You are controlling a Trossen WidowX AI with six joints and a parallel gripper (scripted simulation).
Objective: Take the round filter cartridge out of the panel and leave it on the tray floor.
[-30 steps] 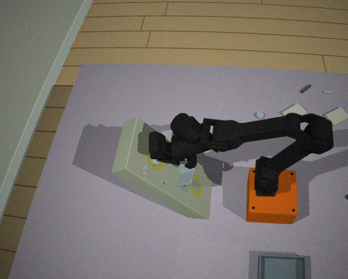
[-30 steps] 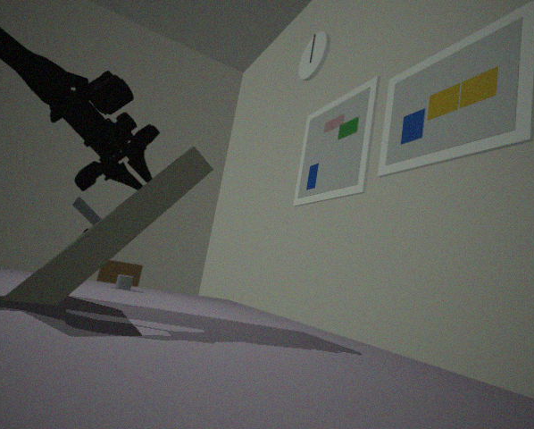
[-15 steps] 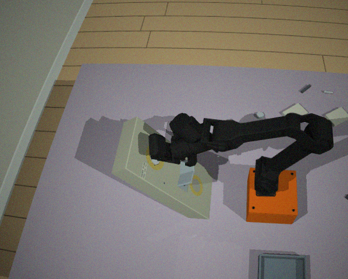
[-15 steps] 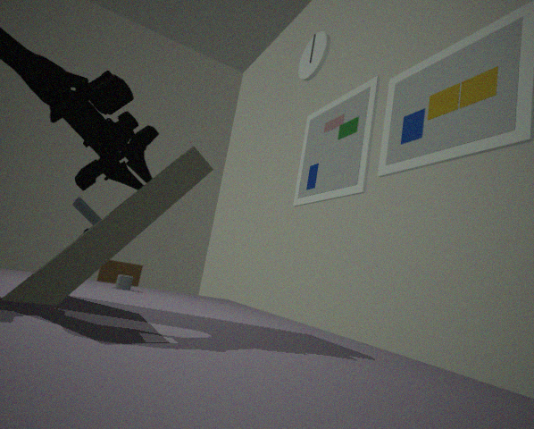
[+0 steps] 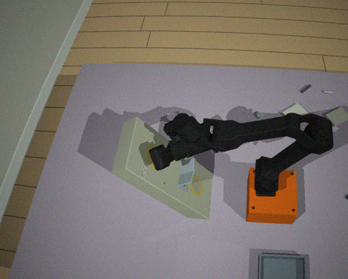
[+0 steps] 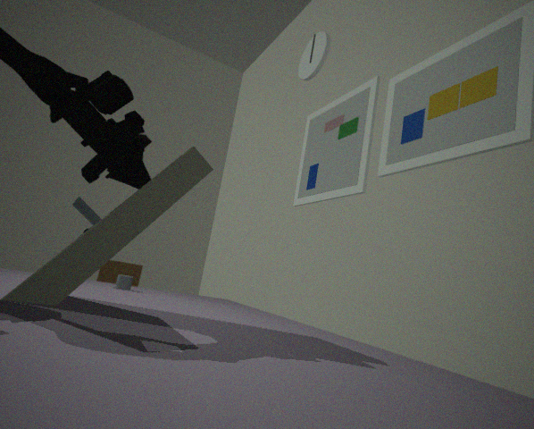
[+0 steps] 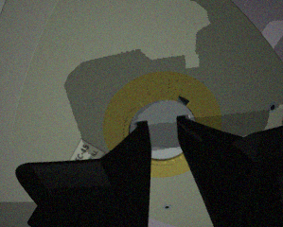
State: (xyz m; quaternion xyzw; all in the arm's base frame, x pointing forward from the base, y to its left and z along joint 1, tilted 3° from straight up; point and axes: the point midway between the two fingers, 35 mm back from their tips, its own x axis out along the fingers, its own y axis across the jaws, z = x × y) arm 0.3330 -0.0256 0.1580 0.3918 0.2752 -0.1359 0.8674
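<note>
The round filter cartridge is 10 mm below my gripper tip and 10 mm ahead of it. Also, from my gripper tip: grey tray (410 mm behind, 310 mm to the left, 230 mm below); then service panel (80 mm below, 40 mm behind).
</note>
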